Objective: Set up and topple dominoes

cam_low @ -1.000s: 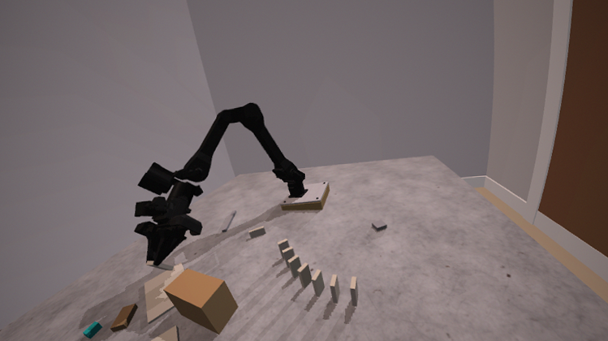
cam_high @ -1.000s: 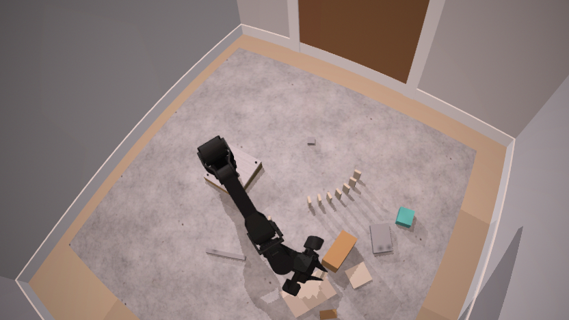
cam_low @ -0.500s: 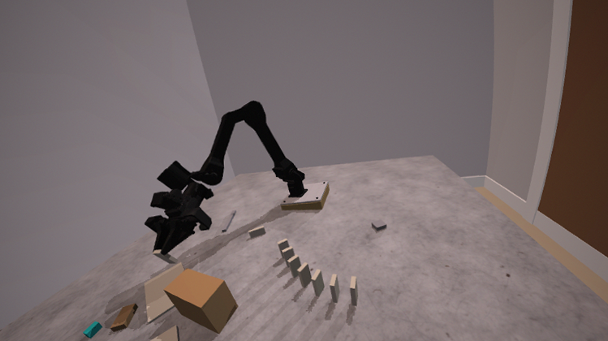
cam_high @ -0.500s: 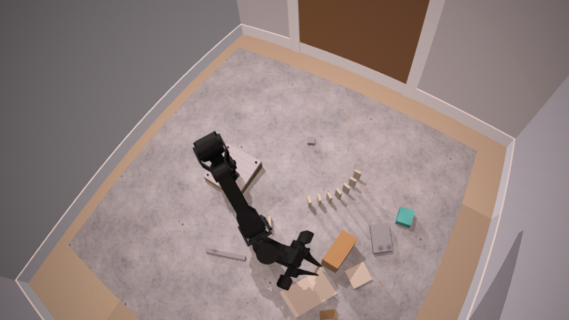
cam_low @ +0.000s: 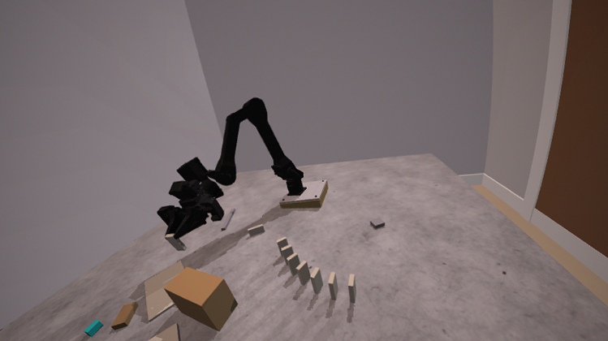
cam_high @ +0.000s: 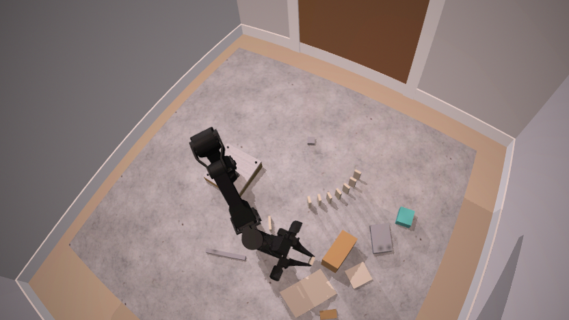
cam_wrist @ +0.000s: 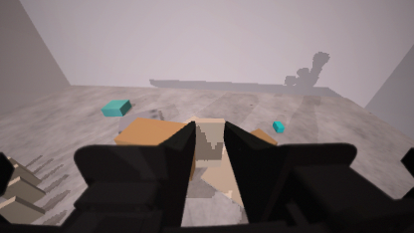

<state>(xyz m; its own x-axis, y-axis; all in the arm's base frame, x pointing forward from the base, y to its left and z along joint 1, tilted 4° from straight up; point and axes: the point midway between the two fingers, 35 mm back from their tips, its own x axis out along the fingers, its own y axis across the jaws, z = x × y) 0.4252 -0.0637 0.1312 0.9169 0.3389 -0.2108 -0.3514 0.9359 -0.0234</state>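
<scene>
My gripper tip is now 14 cm above the cream flat panel, 7 cm to the left of it and 5 cm short of it. The rest, counted from my gripper tip: orange box: 10 cm to the left, 10 cm below, 3 cm ahead; then small brown block: 15 cm ahead, 14 cm below, 8 cm to the right; then small cream tile: 14 cm below, 14 cm ahead, 8 cm to the left.
</scene>
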